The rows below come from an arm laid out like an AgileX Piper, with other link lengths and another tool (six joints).
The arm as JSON. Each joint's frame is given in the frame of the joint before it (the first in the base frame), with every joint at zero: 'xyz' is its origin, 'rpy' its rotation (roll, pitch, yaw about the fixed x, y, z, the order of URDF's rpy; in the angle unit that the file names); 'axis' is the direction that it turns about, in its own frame. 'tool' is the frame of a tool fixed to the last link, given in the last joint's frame.
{
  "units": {
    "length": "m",
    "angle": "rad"
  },
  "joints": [
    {
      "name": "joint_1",
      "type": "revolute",
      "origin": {
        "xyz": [
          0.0,
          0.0,
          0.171
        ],
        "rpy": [
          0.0,
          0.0,
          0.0
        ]
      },
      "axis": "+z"
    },
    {
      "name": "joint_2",
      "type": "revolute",
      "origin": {
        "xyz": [
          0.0,
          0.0,
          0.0
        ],
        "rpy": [
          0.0,
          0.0,
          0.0
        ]
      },
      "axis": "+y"
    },
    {
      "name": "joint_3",
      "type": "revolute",
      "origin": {
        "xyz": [
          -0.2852,
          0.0,
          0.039
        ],
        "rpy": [
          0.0,
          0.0,
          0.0
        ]
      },
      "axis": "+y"
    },
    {
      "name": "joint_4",
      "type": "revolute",
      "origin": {
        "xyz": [
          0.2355,
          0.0,
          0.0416
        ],
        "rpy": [
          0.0,
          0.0,
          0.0
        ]
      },
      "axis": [
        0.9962,
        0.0,
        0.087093
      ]
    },
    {
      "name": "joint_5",
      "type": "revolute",
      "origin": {
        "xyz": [
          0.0,
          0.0,
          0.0
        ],
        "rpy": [
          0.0,
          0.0,
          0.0
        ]
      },
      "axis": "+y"
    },
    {
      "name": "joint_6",
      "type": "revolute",
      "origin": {
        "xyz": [
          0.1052,
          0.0,
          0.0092
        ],
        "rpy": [
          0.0,
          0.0,
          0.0
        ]
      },
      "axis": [
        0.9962,
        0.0,
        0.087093
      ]
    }
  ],
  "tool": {
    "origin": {
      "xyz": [
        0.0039,
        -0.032,
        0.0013
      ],
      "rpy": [
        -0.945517,
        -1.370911,
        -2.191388
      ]
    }
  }
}
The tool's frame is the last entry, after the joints.
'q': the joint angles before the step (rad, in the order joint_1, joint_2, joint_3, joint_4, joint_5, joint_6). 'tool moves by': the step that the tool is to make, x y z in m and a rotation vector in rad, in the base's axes. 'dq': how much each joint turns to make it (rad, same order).
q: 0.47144 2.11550 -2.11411 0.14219 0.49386 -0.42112
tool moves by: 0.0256 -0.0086 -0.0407 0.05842 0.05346 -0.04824
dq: -0.03878 0.08574 -0.00009 0.07277 -0.06428 0.00300
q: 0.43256 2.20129 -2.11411 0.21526 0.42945 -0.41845
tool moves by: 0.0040 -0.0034 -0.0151 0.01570 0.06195 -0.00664
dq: -0.01297 0.01969 0.00177 0.03969 0.02926 0.00015
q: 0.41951 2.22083 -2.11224 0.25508 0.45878 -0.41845
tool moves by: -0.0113 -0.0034 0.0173 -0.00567 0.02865 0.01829
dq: -0.00159 -0.04674 0.00033 0.00664 0.07748 -0.00015
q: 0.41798 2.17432 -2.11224 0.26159 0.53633 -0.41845
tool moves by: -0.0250 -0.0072 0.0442 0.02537 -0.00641 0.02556
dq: -0.00008 -0.10320 0.00150 0.02259 0.08884 -0.00012
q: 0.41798 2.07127 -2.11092 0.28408 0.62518 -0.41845
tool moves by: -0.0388 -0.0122 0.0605 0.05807 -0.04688 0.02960
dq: 0.00007 -0.14071 0.00047 0.03822 0.07709 0.00122
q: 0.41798 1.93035 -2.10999 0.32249 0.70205 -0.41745
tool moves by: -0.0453 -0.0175 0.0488 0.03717 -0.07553 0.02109
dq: -0.00003 -0.16222 0.06710 0.02638 0.01666 -0.02203
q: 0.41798 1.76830 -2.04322 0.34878 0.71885 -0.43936
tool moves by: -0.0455 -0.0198 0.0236 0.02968 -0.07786 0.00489
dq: -0.00021 -0.18252 0.17436 0.03797 -0.06776 -0.05203
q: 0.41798 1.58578 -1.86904 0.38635 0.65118 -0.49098
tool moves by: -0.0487 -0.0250 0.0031 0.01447 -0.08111 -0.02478
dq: 0.00020 -0.20885 0.24968 0.01930 -0.11796 -0.05585
